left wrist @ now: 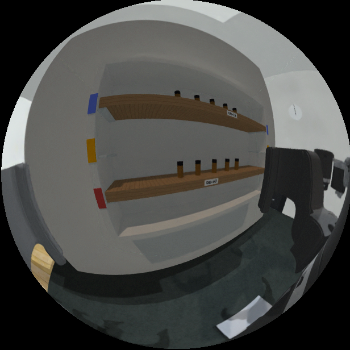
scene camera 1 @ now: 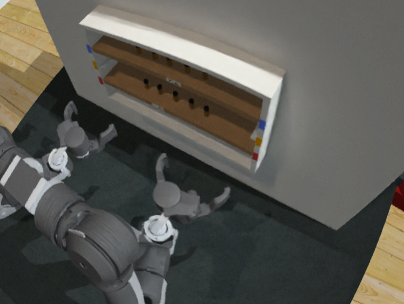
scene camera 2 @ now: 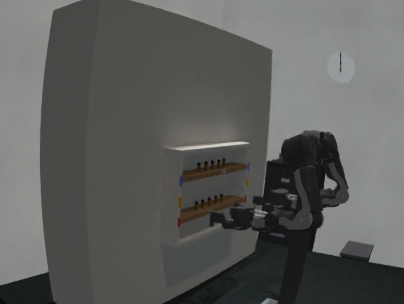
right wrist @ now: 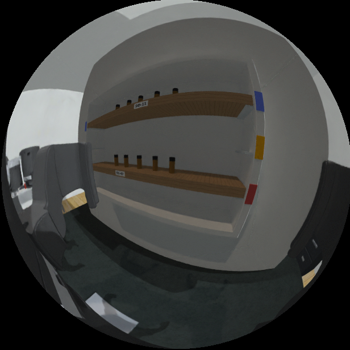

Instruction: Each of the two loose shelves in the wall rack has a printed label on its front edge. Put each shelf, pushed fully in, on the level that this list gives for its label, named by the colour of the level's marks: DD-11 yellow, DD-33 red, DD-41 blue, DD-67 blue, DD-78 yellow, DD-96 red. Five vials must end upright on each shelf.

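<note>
The upper wooden shelf (scene camera 1: 230,95) (scene camera 2: 195,175) (left wrist: 150,107) (right wrist: 200,105), label DD-11 (left wrist: 232,114) (right wrist: 141,105), lies level at the blue marks. The lower shelf (scene camera 1: 230,130) (scene camera 2: 192,215) (left wrist: 140,190) (right wrist: 210,185), label DD-67 (left wrist: 211,182) (right wrist: 120,173), lies level at the red marks. Several upright brown vials with black caps stand in a row on each; the upper row's bases are hidden in the wrist views. My left gripper (scene camera 1: 92,118) and right gripper (scene camera 1: 195,174) are open and empty, in front of the rack, apart from both shelves.
The white wall rack (scene camera 1: 175,37) (scene camera 2: 171,200) is set in a grey wall (scene camera 1: 335,100) (scene camera 2: 130,100). Yellow marks (left wrist: 91,151) (right wrist: 260,147) sit between the blue marks (left wrist: 93,103) (right wrist: 259,101) and red marks (left wrist: 100,198) (right wrist: 251,194). No shelf lies at the yellow level. A pale bottom ledge runs below.
</note>
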